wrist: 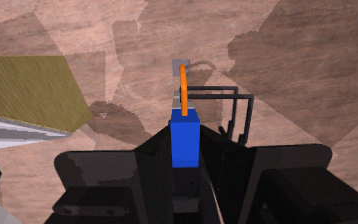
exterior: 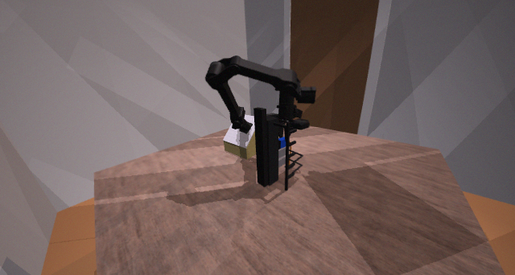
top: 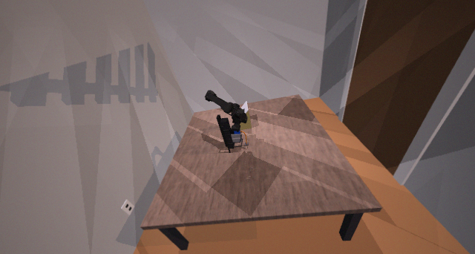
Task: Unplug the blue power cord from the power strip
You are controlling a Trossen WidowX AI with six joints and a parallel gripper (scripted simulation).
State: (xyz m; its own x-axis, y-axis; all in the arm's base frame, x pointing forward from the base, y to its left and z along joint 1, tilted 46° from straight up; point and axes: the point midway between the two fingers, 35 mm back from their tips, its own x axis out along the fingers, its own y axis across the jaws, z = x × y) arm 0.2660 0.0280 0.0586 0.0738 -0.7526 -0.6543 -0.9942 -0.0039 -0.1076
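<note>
Right now my gripper tip is 30 mm to the left of the blue plug.
</note>
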